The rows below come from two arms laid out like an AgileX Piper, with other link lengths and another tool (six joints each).
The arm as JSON. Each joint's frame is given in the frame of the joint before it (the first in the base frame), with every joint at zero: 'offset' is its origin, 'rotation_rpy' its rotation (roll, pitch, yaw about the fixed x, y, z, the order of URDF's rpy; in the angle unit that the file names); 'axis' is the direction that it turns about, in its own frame. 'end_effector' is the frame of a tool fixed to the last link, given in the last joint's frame.
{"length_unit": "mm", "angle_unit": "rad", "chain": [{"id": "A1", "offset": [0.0, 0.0, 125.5], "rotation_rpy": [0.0, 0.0, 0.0], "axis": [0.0, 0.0, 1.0]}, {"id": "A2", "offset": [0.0, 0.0, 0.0], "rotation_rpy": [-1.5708, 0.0, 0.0], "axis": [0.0, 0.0, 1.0]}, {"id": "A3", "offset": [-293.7, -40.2, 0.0], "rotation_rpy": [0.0, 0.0, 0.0], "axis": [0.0, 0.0, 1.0]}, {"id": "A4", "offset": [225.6, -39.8, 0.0], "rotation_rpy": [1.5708, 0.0, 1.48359], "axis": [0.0, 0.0, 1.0]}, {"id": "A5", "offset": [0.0, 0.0, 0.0], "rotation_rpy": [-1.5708, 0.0, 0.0], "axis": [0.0, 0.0, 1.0]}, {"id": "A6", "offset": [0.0, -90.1, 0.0], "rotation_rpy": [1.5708, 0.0, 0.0], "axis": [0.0, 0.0, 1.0]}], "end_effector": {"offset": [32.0, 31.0, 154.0], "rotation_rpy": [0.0, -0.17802, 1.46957]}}
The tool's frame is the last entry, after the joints.
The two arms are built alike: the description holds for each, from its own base.
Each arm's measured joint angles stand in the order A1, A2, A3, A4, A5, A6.
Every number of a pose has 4 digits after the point.
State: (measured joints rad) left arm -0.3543 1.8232 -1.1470 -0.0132 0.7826 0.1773; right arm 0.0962 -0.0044 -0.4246 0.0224 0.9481 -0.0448
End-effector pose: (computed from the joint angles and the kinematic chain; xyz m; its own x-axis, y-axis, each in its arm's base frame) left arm 0.3265 -0.0849 0.0449 0.4350 0.8843 -0.1696 0.8940 -0.4018 0.1981; right arm 0.0983 0.0441 0.1626 -0.0043 0.9827 -0.1852 0.3980 0.1716 0.9012
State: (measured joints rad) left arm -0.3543 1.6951 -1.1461 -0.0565 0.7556 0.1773; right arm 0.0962 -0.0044 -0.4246 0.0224 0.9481 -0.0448
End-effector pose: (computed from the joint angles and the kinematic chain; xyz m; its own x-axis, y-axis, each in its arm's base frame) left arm 0.3360 -0.0970 0.0886 0.4388 0.8783 -0.1898 0.8666 -0.3578 0.3479; right arm 0.0983 0.0441 0.1626 -0.0043 0.9827 -0.1852 0.3980 0.1716 0.9012
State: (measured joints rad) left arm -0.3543 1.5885 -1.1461 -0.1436 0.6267 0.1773; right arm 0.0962 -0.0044 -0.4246 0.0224 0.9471 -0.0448
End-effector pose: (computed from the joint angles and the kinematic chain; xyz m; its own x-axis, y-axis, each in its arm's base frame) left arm 0.3598 -0.1200 0.1371 0.4397 0.8663 -0.2370 0.7925 -0.2501 0.5562; right arm 0.0985 0.0441 0.1628 -0.0041 0.9827 -0.1851 0.3971 0.1715 0.9016
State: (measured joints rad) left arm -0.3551 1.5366 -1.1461 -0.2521 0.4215 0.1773; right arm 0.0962 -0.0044 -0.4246 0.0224 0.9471 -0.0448
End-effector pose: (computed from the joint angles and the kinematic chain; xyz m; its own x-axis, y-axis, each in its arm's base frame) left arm 0.3932 -0.1414 0.1851 0.4323 0.8521 -0.2949 0.6704 -0.0850 0.7371; right arm 0.0985 0.0441 0.1628 -0.0041 0.9827 -0.1851 0.3971 0.1715 0.9016
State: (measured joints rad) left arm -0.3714 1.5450 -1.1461 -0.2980 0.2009 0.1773; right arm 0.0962 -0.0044 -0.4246 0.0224 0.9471 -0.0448
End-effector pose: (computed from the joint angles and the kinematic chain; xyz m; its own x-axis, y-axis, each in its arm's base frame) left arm 0.4274 -0.1527 0.2198 0.4397 0.8475 -0.2975 0.5275 0.0245 0.8492; right arm 0.0985 0.0441 0.1628 -0.0041 0.9827 -0.1851 0.3971 0.1715 0.9016
